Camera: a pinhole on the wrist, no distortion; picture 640 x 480 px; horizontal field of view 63.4 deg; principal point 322.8 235.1 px. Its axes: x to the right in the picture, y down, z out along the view. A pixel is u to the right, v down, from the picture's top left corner.
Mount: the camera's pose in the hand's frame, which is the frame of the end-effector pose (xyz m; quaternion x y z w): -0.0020 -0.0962 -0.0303 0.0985 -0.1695 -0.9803 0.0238
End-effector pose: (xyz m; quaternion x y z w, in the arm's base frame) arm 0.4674 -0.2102 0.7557 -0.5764 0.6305 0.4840 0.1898
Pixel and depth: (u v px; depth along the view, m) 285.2 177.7 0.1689
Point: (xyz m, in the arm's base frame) 0.4553 -0.0933 0.7104
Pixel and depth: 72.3 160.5 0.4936
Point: 0.1528 0.0677 0.5055
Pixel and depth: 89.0 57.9 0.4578
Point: 0.1208 0.0164 0.5827
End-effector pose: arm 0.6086 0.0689 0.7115 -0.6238 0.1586 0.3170 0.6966
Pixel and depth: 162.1 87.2 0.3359
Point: 0.5135 0.3375 0.6516
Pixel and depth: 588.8 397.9 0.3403
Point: 0.4421 0.2871 0.9852
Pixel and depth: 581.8 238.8 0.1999
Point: 0.5056 0.1660 0.8520
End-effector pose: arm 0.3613 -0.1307 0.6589 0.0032 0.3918 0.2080 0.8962
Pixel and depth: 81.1 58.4 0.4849
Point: 0.6303 0.1937 0.8944
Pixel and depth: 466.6 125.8 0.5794
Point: 0.4255 0.0121 1.1871
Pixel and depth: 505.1 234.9 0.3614
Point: 0.4328 -0.1504 0.9945
